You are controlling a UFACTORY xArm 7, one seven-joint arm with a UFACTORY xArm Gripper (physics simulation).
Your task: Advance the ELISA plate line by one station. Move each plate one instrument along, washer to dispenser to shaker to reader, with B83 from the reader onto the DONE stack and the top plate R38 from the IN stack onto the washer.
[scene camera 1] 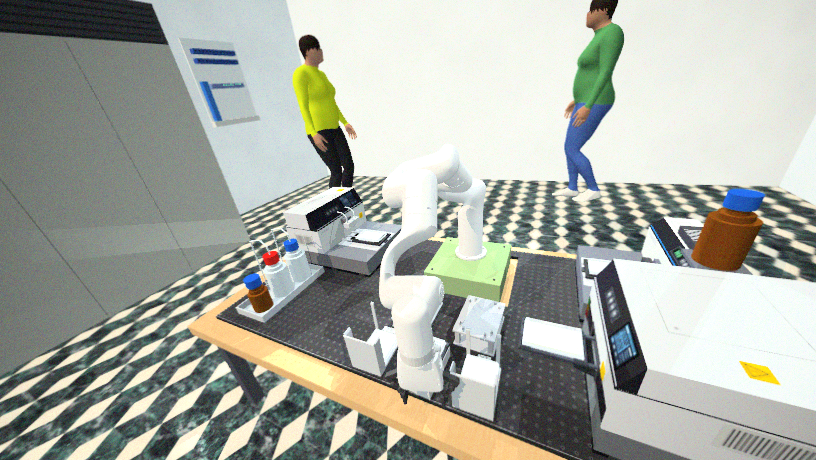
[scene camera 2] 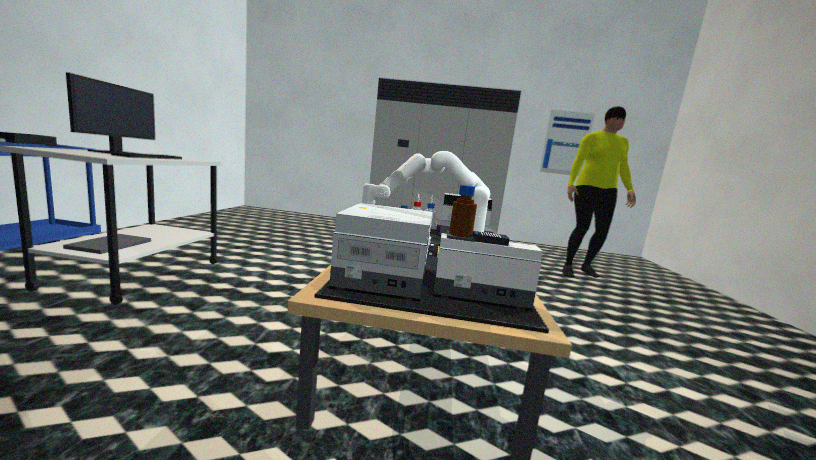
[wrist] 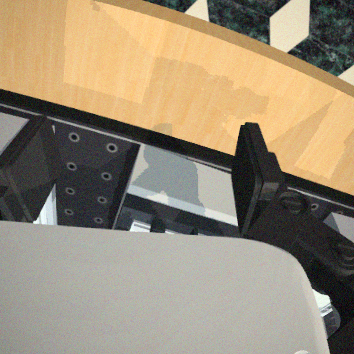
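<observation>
My gripper is open with nothing between its fingers. It hangs at the table's front edge, between a white upright holder on its left and a white block-like holder on its right in scene camera 1. In the wrist view a grey block with dark fittings shows between the fingers; the grey housing hides what lies behind it. A white plate or tray sticks out from the large right instrument. A white plate-like piece lies on the left instrument. Plate labels are not readable.
A bottle tray stands at the left, with red- and blue-capped bottles. A clear-topped unit stands near the green arm base. A large brown bottle stands at the right back. Two people stand beyond the table.
</observation>
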